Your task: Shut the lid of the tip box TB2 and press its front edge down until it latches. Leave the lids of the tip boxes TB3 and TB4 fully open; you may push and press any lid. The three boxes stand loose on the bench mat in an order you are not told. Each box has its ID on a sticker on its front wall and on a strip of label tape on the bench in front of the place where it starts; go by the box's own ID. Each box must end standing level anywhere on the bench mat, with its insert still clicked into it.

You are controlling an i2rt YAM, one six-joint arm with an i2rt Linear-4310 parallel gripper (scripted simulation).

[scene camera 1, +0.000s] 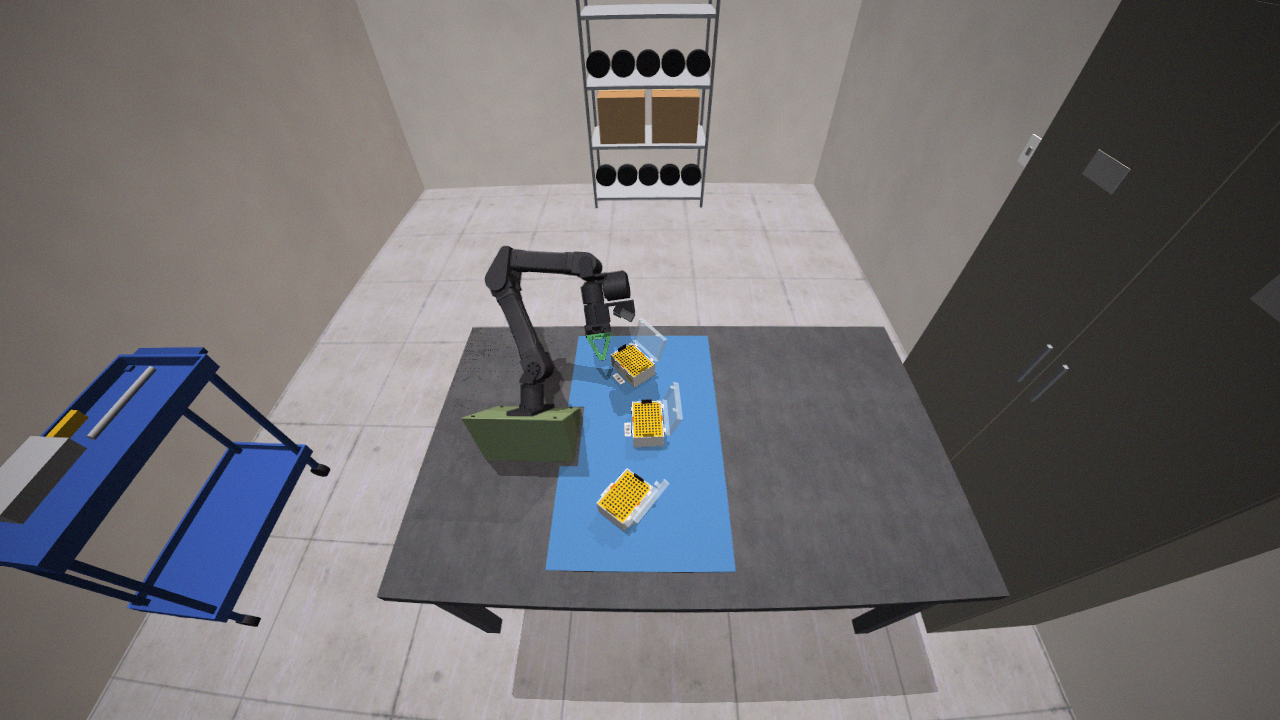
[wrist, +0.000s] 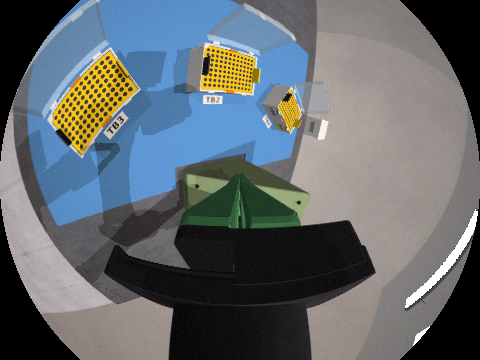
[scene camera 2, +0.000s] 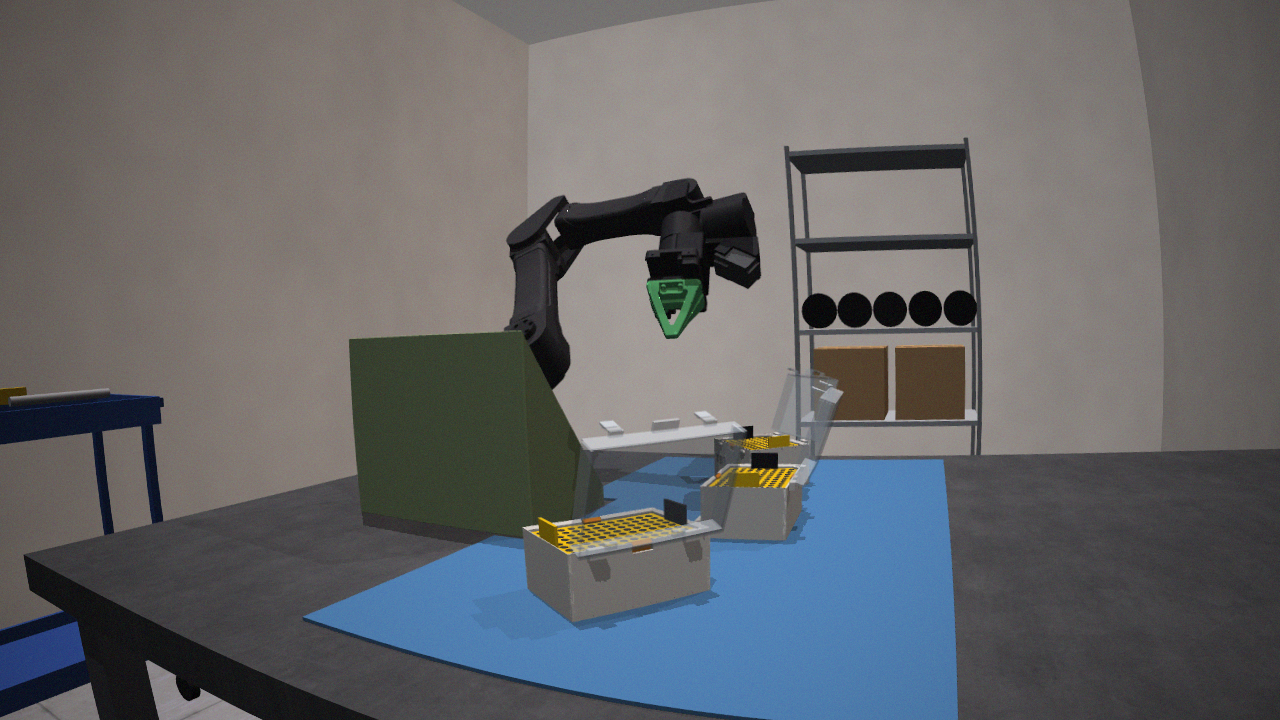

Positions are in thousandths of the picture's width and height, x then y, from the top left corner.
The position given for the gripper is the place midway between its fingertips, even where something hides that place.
Observation:
In view: the gripper (scene camera 2: 525,469), a tip box (scene camera 1: 497,716), a tip box (scene camera 2: 591,713) and a clear lid (scene camera 1: 505,469).
The gripper shows as well in scene camera 1 (scene camera 1: 471,501) and in the wrist view (wrist: 499,499).

